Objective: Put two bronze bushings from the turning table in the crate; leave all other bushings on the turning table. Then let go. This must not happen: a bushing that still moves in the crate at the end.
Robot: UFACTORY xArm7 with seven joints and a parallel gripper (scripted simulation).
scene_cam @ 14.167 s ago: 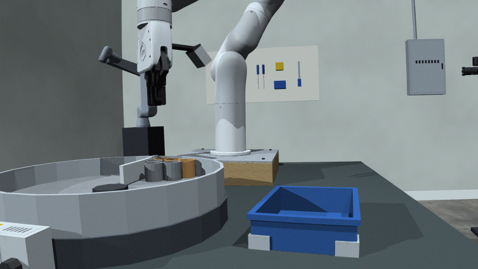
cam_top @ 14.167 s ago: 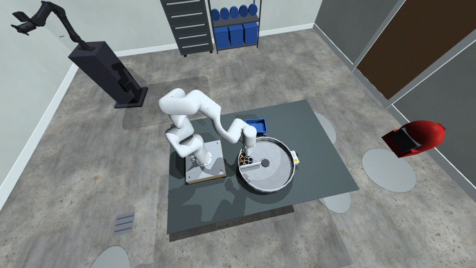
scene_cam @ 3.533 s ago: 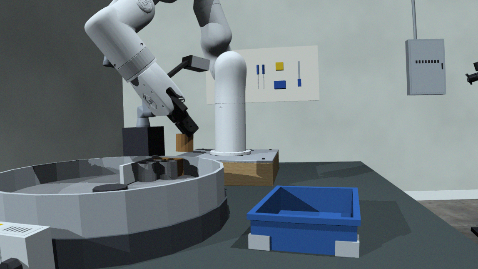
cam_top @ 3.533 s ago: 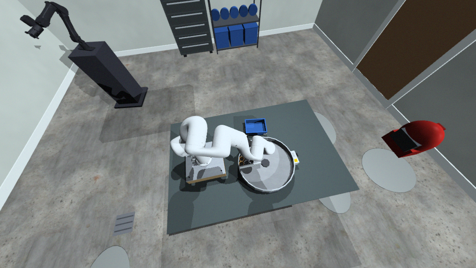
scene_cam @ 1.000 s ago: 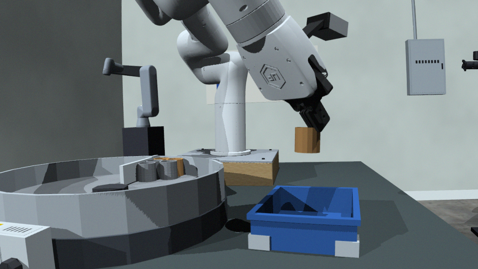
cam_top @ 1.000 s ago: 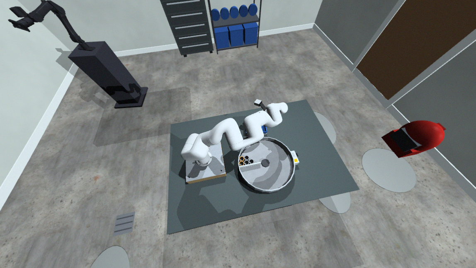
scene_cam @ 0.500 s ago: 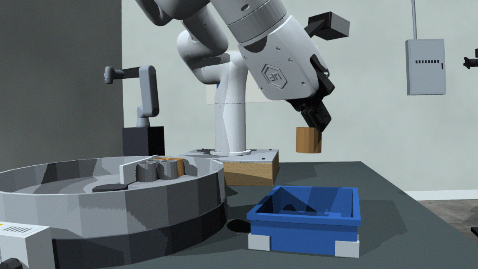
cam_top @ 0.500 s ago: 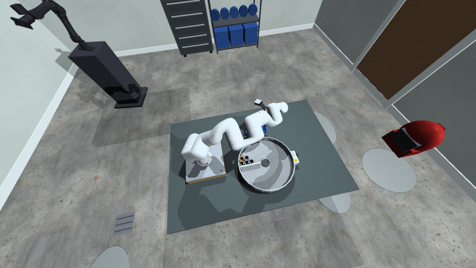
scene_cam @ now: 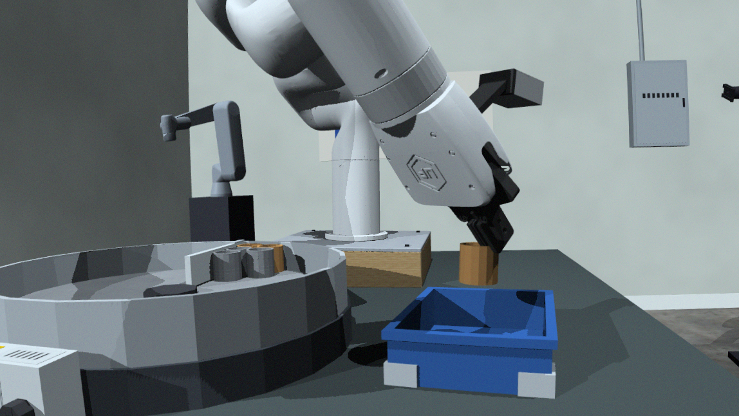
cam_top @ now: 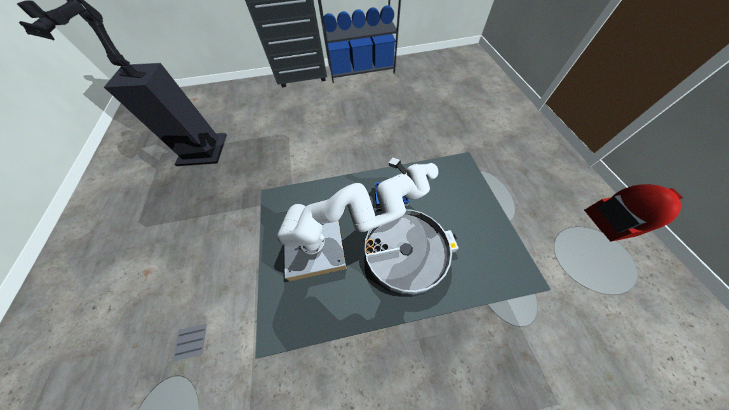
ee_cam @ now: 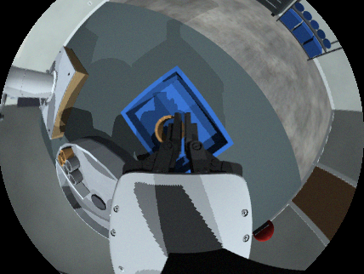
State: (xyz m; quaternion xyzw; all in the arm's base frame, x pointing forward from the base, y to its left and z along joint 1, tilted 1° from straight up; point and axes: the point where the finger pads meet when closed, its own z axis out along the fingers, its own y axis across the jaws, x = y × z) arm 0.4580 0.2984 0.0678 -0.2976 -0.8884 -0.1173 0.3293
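Now: hand 10 mm past the blue crate, 10 mm to the left of it and 110 mm above it. Round my hand: round grey turning table (20 mm ahead, 370 mm to the right, 80 mm below).
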